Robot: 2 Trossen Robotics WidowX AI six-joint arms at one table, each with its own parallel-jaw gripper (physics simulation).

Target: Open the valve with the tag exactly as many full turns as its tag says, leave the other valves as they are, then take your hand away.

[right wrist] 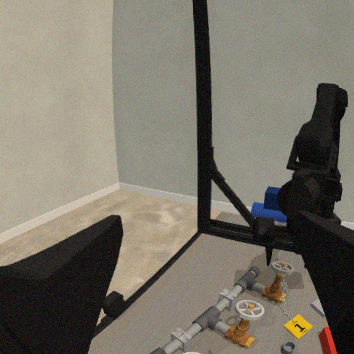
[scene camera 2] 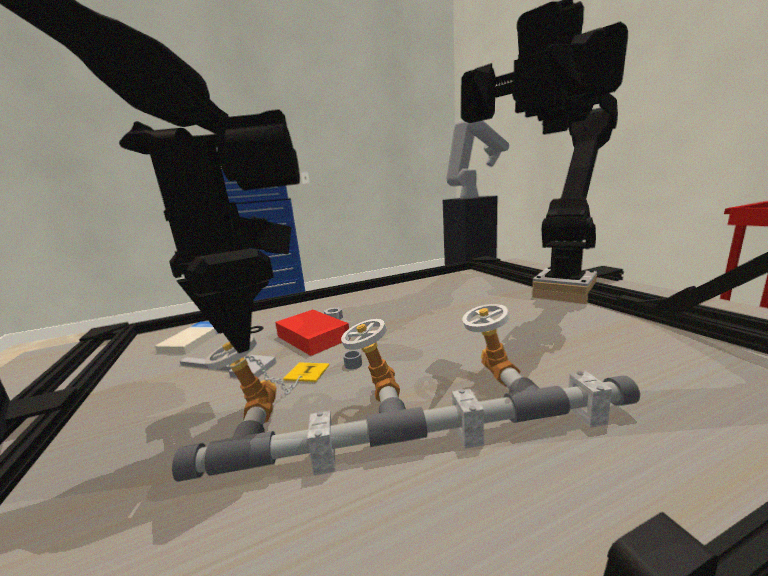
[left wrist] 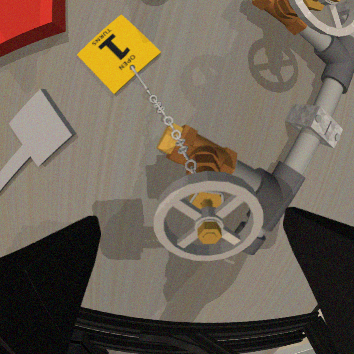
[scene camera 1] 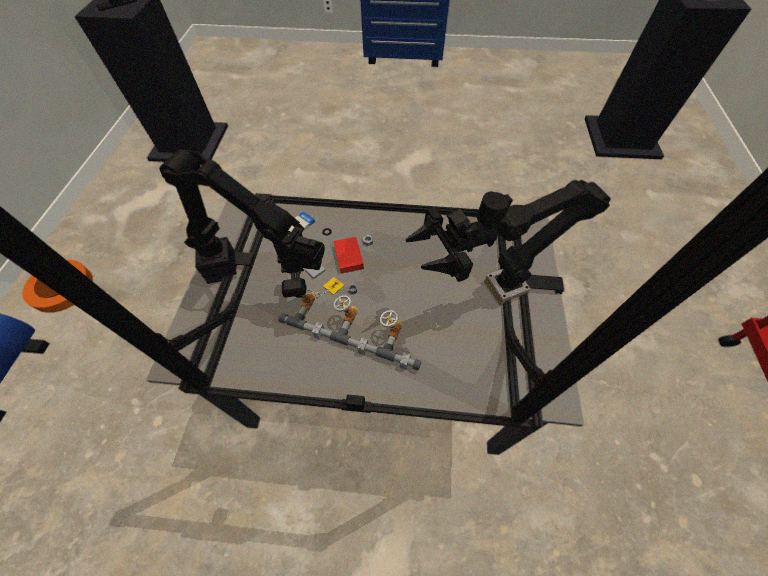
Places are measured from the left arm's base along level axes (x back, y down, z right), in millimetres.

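Where they show: left gripper, between the fingertips: (right wrist: 286,265) (scene camera 2: 232,341) (left wrist: 194,223); right gripper, between the fingertips: (right wrist: 211,224) (scene camera 2: 508,64) (scene camera 1: 413,253); left arm's base, origin of its link: (right wrist: 323,213) (scene camera 1: 211,251); right arm's base, origin of its link: (scene camera 2: 565,274) (scene camera 1: 508,281).
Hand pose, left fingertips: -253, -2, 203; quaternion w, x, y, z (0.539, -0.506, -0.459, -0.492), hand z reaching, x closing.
Each offset is from my left fingertips to the centre of the thing, as dx, dy, dz. "spot": to the spot under its first point.
The tagged valve @(spot: -10, +60, +26) (scene camera 1: 307,301) (scene camera 2: 257,396) (left wrist: 209,232) is the leftmost of three on the pipe in the scene views. A chain joins it to a yellow tag @(spot: -99, +96, -35) (scene camera 1: 333,285) (scene camera 2: 306,372) (left wrist: 119,54) (right wrist: 298,326) reading "OPEN 1 TURNS". My left gripper (scene camera 1: 293,286) (scene camera 2: 238,334) (left wrist: 194,223) is open, pointing down, its fingers on either side of the white handwheel; no contact shows in the left wrist view. The middle valve (scene camera 1: 350,314) (scene camera 2: 381,375) and right valve @(spot: -246, +50, +191) (scene camera 1: 395,328) (scene camera 2: 495,362) stand apart from both grippers. My right gripper (scene camera 1: 416,252) (right wrist: 211,224) is open and empty, raised over the table's right side.
The grey pipe (scene camera 2: 350,434) runs in front of the valves. A red box @(-172, +85, -138) (scene camera 1: 348,254) (scene camera 2: 312,330), a grey paddle-shaped piece @(-26, +96, -162) (left wrist: 42,127), a blue-and-white box @(-24, +93, -325) (scene camera 1: 305,219) and small rings lie behind the valves. A black frame edges the table.
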